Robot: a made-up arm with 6 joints. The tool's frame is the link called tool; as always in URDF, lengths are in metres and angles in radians. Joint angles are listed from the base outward.
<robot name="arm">
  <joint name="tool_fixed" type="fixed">
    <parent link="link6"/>
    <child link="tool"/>
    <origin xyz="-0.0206 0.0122 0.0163" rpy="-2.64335 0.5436 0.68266"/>
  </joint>
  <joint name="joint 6" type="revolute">
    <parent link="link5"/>
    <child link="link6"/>
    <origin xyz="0.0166 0.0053 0.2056" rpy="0 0 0"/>
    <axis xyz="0 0 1"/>
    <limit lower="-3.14" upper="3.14"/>
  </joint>
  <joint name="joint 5" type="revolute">
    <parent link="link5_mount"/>
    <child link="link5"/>
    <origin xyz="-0.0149 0.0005 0.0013" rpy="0 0 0"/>
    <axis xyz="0 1 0"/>
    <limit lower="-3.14" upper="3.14"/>
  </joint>
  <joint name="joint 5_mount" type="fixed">
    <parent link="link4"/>
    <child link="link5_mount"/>
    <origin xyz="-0.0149 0.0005 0.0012" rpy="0 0 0"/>
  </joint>
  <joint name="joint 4" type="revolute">
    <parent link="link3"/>
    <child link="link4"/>
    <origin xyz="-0.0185 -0.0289 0.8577" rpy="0 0 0"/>
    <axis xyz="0 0 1"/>
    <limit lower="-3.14" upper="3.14"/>
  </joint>
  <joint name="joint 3" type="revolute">
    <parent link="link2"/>
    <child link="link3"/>
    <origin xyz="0.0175 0.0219 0.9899" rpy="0 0 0"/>
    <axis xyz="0 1 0"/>
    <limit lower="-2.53" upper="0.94"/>
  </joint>
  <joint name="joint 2" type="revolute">
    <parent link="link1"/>
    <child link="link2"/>
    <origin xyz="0.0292 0.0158 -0.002" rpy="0 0 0"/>
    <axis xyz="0 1 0"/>
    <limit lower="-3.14" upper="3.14"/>
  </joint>
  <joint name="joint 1" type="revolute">
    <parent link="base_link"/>
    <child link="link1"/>
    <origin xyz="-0.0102 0.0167 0.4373" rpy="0 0 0"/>
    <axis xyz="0 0 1"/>
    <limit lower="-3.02" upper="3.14"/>
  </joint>
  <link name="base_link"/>
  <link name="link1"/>
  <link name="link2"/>
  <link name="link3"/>
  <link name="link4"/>
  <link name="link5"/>
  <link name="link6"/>
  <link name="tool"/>
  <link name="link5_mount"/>
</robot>
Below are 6 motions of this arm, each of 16 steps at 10 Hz.
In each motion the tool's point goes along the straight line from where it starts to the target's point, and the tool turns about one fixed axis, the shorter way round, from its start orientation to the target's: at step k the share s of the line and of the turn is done. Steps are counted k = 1, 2, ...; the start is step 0. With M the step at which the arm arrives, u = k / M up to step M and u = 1 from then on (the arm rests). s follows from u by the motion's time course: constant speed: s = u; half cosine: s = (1 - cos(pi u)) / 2; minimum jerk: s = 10 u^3 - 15 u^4 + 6 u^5.
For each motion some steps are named. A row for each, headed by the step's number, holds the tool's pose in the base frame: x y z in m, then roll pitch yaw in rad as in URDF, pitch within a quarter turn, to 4 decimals.
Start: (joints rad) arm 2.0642 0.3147 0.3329 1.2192 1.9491 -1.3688
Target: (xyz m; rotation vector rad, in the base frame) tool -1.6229 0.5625 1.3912 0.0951 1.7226 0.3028
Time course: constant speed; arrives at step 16
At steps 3, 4, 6, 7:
3: -0.7531 0.6364 1.8586 0.5301 0.7184 0.5253
4: -0.8200 0.6307 1.8227 0.5550 0.7843 0.5618
6: -0.9538 0.6194 1.7508 0.6226 0.9136 0.6515
7: -1.0207 0.6137 1.7148 0.6687 0.9765 0.7083

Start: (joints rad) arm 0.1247 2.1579 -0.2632 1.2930 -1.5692 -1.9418
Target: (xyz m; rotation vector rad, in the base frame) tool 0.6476 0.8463 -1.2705 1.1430 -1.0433 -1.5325
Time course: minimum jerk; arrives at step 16
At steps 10, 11, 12, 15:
10: 0.9460 0.6150 -1.0063 1.5937 0.5000 -2.1316
11: 0.8428 0.6950 -1.0977 1.5254 0.3817 -1.9896
12: 0.7599 0.7593 -1.1711 1.4602 0.2939 -1.8737
15: 0.6500 0.8444 -1.2684 1.3608 0.1897 -1.7153

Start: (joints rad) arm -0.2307 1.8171 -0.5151 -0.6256 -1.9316 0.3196
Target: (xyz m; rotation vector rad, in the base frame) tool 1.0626 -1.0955 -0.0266 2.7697 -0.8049 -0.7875
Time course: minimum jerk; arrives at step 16
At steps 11, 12, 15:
11: 1.1701 -0.9371 0.0822 2.7812 0.4580 -0.4825
12: 1.1244 -1.0044 0.0360 2.7988 0.4584 -0.5499
15: 1.0639 -1.0935 -0.0253 2.8220 0.4605 -0.6391

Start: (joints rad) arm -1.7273 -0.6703 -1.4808 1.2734 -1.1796 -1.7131
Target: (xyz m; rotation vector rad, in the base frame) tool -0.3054 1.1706 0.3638 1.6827 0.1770 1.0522
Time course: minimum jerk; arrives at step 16
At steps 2, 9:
2: -0.0028 1.3557 0.5941 1.8981 -0.6799 0.8680
9: -0.1873 1.2429 0.4537 1.7091 -0.6159 0.8171

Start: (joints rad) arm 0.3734 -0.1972 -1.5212 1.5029 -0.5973 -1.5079
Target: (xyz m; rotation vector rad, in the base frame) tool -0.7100 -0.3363 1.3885 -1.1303 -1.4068 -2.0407
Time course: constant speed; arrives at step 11
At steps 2, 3, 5, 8, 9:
2: -1.0057 -0.4939 1.2337 2.2412 -0.8378 2.0786
3: -0.9728 -0.4764 1.2509 2.1561 -0.8722 2.1569
5: -0.9071 -0.4414 1.2853 1.9639 -0.9261 2.3356
8: -0.8086 -0.3888 1.3369 1.6331 -0.9613 2.6464
9: -0.7757 -0.3713 1.3541 1.5188 -0.9593 2.7541

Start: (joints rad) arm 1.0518 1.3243 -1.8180 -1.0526 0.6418 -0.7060
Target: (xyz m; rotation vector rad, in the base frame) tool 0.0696 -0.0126 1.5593 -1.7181 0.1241 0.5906
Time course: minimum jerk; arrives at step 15
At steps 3, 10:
3: 0.3145 0.4375 1.5960 -1.9880 0.8044 0.5183
10: 0.1242 0.0877 1.5675 -1.7685 0.5347 0.3264

